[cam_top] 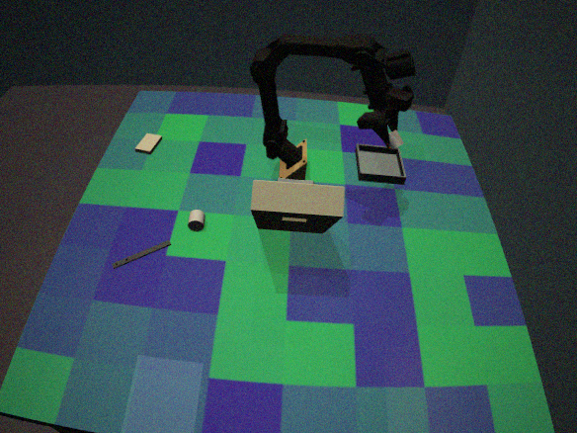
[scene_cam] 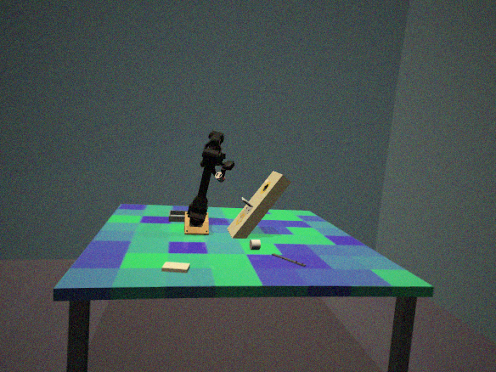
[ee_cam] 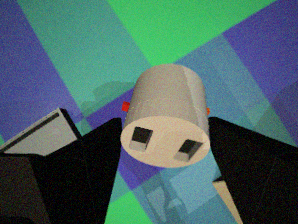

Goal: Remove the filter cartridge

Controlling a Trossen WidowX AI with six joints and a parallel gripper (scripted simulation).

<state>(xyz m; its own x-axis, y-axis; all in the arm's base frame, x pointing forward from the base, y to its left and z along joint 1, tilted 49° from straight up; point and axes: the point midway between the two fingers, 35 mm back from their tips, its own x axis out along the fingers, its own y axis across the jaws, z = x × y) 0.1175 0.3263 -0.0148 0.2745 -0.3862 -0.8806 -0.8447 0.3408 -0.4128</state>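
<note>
Right now my gripper tip is 19 cm past the dark-walled tray, 4 cm to the right of it and 25 cm above it. Round my gripper tip: flat beige block: 22 cm behind, 74 cm to the right, 25 cm below; beige service panel: 18 cm ahead, 24 cm to the right, 10 cm below; beige round filter cartridge: right at my gripper tip.
</note>
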